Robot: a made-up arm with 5 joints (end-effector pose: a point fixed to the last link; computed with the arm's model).
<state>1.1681 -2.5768 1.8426 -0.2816 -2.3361</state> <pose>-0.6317 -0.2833 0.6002 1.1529 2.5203 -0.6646</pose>
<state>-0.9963 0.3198 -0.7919 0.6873 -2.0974</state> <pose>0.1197 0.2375 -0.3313 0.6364 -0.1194 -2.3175</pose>
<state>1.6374 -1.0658 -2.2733 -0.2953 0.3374</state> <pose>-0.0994 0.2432 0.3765 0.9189 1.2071 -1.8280</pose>
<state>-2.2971 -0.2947 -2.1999 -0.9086 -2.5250</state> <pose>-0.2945 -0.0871 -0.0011 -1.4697 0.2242 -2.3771</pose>
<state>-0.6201 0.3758 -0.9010 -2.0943 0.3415</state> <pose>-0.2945 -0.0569 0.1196 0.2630 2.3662 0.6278</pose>
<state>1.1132 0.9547 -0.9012 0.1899 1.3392</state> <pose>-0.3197 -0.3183 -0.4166 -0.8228 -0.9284 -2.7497</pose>
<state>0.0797 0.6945 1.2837 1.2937 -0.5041</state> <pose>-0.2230 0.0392 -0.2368 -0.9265 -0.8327 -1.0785</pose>
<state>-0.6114 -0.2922 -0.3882 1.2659 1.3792</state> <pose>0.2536 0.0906 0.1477 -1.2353 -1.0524 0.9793</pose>
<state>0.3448 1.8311 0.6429 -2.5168 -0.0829</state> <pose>-0.2348 0.2919 0.0346 0.1504 -1.9055 0.8854</pose>
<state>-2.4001 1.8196 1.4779 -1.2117 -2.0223</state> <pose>0.8688 -0.1502 -0.1798 0.1412 -1.8135 -0.8352</pose>
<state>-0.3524 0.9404 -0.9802 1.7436 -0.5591</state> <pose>0.0314 0.3030 -0.3200 1.0638 -0.6400 -0.5660</pose>
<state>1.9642 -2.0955 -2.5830 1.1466 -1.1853</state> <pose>-0.1694 -0.3666 0.4026 -0.7220 1.1416 -2.0478</pose>
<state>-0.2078 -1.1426 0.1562 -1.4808 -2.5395</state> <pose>-0.2690 0.3826 -0.1070 -0.3532 0.3842 -2.7449</pose>
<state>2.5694 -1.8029 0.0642 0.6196 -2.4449</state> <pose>-0.0401 -0.2578 0.4709 1.3973 1.9768 -0.0122</pose>
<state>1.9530 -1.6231 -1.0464 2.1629 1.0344</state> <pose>-0.0028 -0.5962 0.4790 -1.1691 1.6374 0.5714</pose>
